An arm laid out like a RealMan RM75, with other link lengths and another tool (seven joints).
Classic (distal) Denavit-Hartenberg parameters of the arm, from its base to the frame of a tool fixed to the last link. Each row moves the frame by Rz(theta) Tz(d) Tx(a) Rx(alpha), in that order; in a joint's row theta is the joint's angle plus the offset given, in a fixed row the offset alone. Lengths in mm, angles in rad.
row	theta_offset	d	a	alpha
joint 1	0	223.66	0	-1.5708
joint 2	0	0	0	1.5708
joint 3	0	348.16	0	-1.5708
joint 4	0	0	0	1.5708
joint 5	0	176.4	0	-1.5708
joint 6	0	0	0	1.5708
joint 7	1.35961	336.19	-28.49	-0.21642
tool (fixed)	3.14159	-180.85	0	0
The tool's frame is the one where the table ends.
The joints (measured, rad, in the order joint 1, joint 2, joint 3, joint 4, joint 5, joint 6, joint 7), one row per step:
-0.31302, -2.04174, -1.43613, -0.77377, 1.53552, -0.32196, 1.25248
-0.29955, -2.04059, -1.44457, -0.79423, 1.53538, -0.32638, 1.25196
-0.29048, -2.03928, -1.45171, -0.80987, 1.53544, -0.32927, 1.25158
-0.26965, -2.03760, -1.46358, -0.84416, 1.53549, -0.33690, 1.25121
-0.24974, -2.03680, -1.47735, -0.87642, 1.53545, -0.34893, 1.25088
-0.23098, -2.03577, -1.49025, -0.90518, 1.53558, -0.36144, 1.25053
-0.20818, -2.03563, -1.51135, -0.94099, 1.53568, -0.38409, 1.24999
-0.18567, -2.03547, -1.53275, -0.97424, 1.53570, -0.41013, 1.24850
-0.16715, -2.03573, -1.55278, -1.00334, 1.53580, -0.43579, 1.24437
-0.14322, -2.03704, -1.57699, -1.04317, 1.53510, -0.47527, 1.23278
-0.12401, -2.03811, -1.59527, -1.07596, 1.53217, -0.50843, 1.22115
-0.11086, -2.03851, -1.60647, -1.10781, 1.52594, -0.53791, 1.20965
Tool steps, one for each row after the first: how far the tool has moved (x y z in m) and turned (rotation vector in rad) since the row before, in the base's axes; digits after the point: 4 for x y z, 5 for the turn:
0.0000, -0.0019, 0.0037, 0.01193, -0.00908, -0.00158
0.0003, -0.0009, 0.0033, 0.01027, -0.00606, -0.00213
0.0010, -0.0028, 0.0059, 0.01801, -0.01305, -0.00626
0.0011, -0.0030, 0.0053, 0.01524, -0.01495, -0.00612
0.0006, -0.0032, 0.0050, 0.01293, -0.01293, -0.00502
0.0013, -0.0039, 0.0064, 0.01476, -0.02005, -0.00732
0.0008, -0.0044, 0.0060, 0.01173, -0.02024, -0.00638
0.0012, -0.0036, 0.0053, 0.00957, -0.02023, -0.00608
0.0030, -0.0050, 0.0058, 0.00765, -0.03322, -0.00992
0.0029, -0.0042, 0.0046, 0.00527, -0.02940, -0.00860
0.0054, -0.0023, 0.0037, 0.00255, -0.02811, -0.01546

